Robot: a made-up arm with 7 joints.
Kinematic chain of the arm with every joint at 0, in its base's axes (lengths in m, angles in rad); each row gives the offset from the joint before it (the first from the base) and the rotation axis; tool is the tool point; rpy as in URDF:
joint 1: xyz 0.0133 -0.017 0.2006 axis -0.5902 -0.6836 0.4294
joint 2: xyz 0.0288 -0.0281 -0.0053 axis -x
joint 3: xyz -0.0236 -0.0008 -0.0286 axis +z
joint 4: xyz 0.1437 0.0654 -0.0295 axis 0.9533 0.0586 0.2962
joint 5: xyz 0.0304 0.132 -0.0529 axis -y
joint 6: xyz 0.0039 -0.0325 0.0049 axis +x
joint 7: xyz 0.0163 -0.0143 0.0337 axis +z
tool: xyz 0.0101 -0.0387 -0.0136 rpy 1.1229 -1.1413 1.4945
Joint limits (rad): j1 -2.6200..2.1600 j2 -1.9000..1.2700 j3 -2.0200..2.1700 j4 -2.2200..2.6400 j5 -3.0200..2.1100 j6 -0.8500..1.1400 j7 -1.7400..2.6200
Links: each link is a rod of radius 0.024 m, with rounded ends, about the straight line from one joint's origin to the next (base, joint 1, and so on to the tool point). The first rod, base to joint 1, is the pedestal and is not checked.
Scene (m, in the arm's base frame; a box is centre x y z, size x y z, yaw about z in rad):
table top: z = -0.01
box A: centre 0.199 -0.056 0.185 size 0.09 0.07 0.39 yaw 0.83
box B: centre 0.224 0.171 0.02 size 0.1 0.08 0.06 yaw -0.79
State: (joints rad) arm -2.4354 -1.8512 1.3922 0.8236 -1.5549 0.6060 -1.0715
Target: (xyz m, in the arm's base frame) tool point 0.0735 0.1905 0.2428
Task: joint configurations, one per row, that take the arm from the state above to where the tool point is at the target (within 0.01 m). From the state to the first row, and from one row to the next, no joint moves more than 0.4 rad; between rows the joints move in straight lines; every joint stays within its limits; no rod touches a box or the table.
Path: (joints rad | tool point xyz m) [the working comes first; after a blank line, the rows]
Joints at the target: -1.3442 0.0576 1.1234 0.2148 -1.6462 0.2811 -0.6813
Straight joint move there: touches box A.

1: -2.0856 -1.7862 1.4493 0.7878 -1.4836 0.4533 -0.8955 | 0.0413 -0.2144 0.2729
2: -1.7357 -1.7212 1.5064 0.7520 -1.4122 0.3005 -0.7196 | 0.0613 -0.1833 0.3346
3: -1.3859 -1.6562 1.5635 0.7162 -1.3409 0.1478 -0.5436 | 0.0536 -0.1332 0.3919
4: -1.0361 -1.5911 1.6206 0.6805 -1.2696 -0.0050 -0.3676 | 0.0167 -0.0717 0.4312
5: -0.6862 -1.5261 1.6777 0.6447 -1.1982 -0.1577 -0.1916 | -0.0445 -0.0102 0.4406
6: -1.0362 -1.2957 1.7412 0.9553 -1.2295 -0.1190 -0.2439 | -0.0129 -0.0221 0.4335
7: -1.3861 -1.0652 1.8047 1.2660 -1.2609 -0.0803 -0.2961 | 0.0182 -0.0460 0.4191
8: -1.7360 -0.8348 1.8682 1.5767 -1.2922 -0.0415 -0.3483 | 0.0470 -0.0773 0.3934
9: -1.6381 -0.6117 1.6820 1.2362 -1.3807 0.0391 -0.4316 | 0.0837 -0.0167 0.3966
10: -1.5401 -0.3886 1.4958 0.8958 -1.4692 0.1198 -0.5148 | 0.1029 0.0617 0.3752
11: -1.4421 -0.1655 1.3096 0.5553 -1.5577 0.2004 -0.5980 | 0.0983 0.1384 0.3229
12: -1.3442 0.0576 1.1234 0.2148 -1.6462 0.2811 -0.6813 | 0.0735 0.1905 0.2428

